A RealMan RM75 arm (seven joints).
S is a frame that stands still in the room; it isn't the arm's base.
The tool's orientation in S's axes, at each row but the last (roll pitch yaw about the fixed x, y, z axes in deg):
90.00, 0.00, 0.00
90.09, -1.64, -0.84
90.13, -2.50, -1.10
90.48, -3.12, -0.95
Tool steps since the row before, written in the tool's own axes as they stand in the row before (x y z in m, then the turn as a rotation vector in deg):
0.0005, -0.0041, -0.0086, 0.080, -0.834, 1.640
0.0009, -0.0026, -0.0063, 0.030, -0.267, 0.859
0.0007, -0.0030, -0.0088, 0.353, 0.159, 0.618
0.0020, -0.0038, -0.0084, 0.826, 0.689, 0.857
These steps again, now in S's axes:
0.0005, 0.0086, -0.0041, 0.080, -1.640, -0.834
0.0011, 0.0063, -0.0026, 0.025, -0.859, -0.267
0.0010, 0.0088, -0.0029, 0.334, -0.625, 0.173
0.0023, 0.0084, -0.0036, 0.773, -0.876, 0.726

